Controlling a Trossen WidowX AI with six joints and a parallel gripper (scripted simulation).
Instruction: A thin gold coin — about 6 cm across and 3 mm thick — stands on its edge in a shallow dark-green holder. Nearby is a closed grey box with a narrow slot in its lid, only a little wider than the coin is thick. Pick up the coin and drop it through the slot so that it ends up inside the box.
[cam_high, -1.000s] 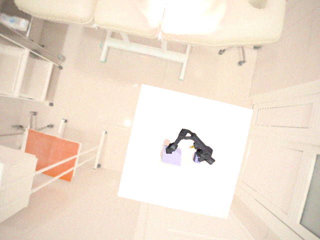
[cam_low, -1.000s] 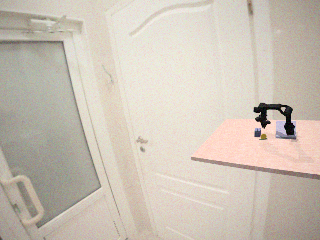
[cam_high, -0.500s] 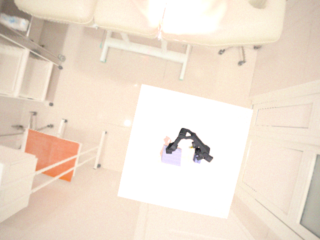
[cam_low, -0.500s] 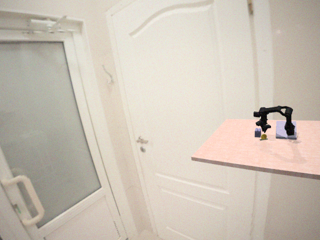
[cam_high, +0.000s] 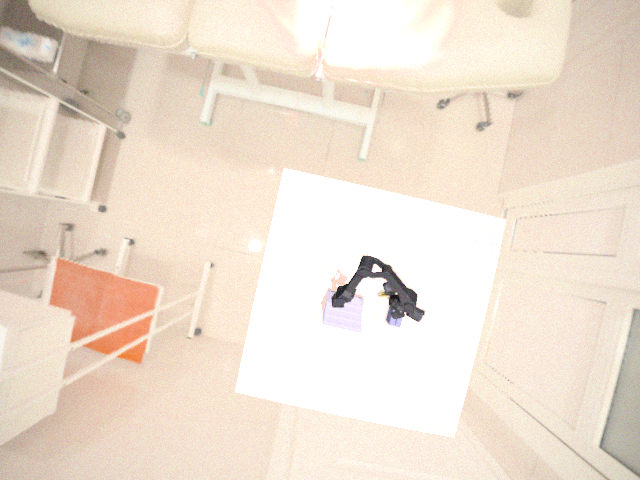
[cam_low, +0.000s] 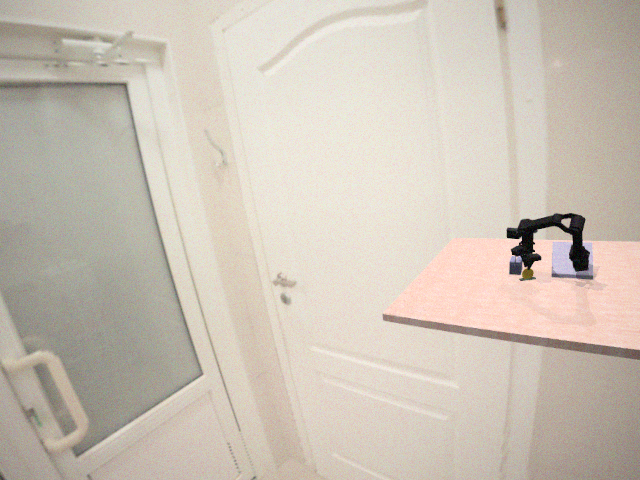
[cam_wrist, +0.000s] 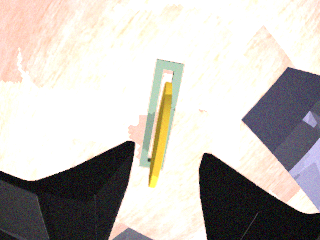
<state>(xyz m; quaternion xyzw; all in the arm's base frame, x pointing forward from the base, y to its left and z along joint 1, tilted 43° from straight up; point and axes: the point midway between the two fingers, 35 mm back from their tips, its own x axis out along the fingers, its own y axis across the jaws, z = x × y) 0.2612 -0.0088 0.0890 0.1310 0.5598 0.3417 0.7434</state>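
My gripper tip is now 3 cm above the gold coin.
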